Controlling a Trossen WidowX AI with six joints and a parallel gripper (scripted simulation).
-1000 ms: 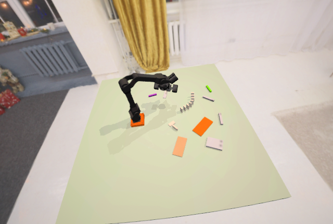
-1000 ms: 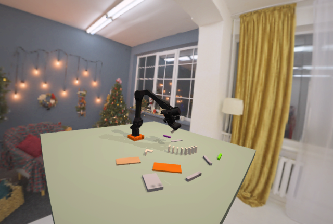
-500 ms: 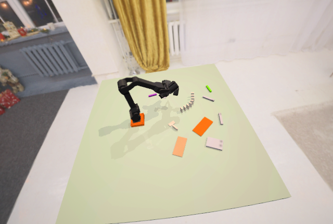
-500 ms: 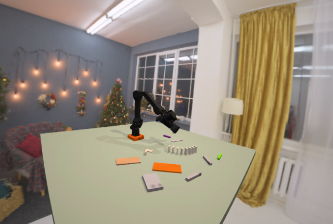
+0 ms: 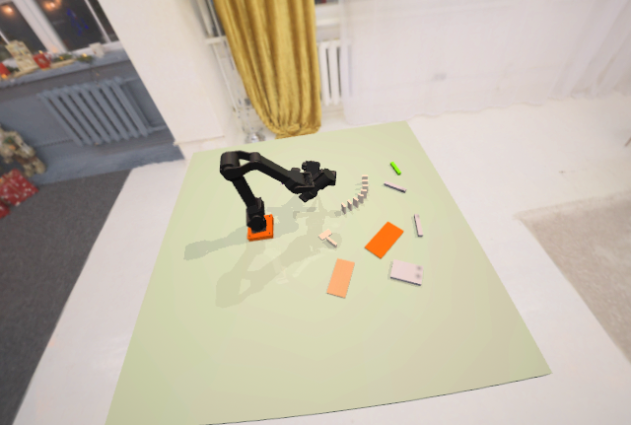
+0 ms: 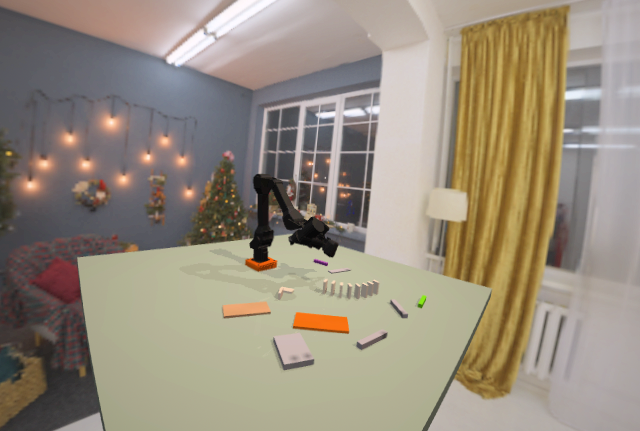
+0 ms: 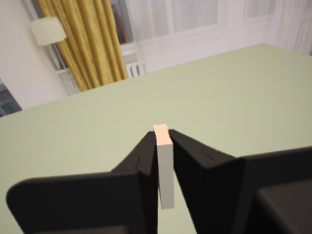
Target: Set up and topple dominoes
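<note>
Now: the purple stick 130 mm below my gripper tip, 130 mm behind it and 100 mm to the left of it. Also, from my gripper tip: green stick (390 mm ahead, 130 mm below, 10 mm to the left); then orange plate (350 mm to the right, 190 mm ahead, 140 mm below); then peach plate (460 mm to the right, 140 mm below, 20 mm behind).
</note>
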